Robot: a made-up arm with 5 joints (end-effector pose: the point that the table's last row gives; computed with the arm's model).
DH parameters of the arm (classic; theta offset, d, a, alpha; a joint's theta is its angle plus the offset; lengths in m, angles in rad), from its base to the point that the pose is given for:
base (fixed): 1.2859 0 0.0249 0
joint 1: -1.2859 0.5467 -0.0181 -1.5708
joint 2: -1.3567 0 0.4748 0
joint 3: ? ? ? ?
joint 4: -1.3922 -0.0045 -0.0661 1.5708
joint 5: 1.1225 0 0.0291 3.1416
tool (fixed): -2.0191 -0.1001 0 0
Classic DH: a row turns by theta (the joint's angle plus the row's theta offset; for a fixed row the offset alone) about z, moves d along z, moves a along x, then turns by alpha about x.
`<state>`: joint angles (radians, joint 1 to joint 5).
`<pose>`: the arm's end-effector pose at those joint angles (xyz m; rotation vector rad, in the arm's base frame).
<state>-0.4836 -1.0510 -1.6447 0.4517 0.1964</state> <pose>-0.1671 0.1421 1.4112 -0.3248 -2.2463 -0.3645</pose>
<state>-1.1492 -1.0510 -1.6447 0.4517 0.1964</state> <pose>-0.0570 0.2244 1.4112 -1.0758 -2.0846 -0.7040</pose>
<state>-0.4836 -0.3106 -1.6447 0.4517 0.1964</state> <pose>0.3934 -0.1523 1.3137 -0.2187 -1.5123 -0.5450</pose>
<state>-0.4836 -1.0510 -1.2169 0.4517 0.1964</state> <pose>0.0207 0.0435 1.2949 -0.2637 -1.8237 -0.4796</pose>
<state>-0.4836 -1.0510 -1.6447 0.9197 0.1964</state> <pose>-0.1278 0.1214 1.3808 -0.2579 -1.7838 -0.4888</pose>
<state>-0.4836 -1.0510 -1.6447 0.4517 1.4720</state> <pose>-0.1909 0.1399 1.4363 1.1681 -2.1680 -0.9835</pose>
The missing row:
joint 3: -0.3927 0 -0.4542 0
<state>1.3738 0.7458 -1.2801 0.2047 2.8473</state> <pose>0.1854 0.7852 0.4085 0.3098 0.1856 -1.4591</pose>
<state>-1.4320 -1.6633 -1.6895 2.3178 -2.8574</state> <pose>-0.1006 0.5539 1.0342 -0.9410 0.6084 1.2871</pose>
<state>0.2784 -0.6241 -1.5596 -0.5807 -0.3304</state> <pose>0.1047 0.0687 1.4152 -0.0722 -2.7765 0.1589</pose>
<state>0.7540 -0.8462 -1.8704 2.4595 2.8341</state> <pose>-0.0331 -0.0490 1.2953 0.3021 0.0686 -2.0667</pose>
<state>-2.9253 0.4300 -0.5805 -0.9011 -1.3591</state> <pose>-0.5028 -0.0765 0.4797 -0.9735 0.6259 -1.4071</pose>
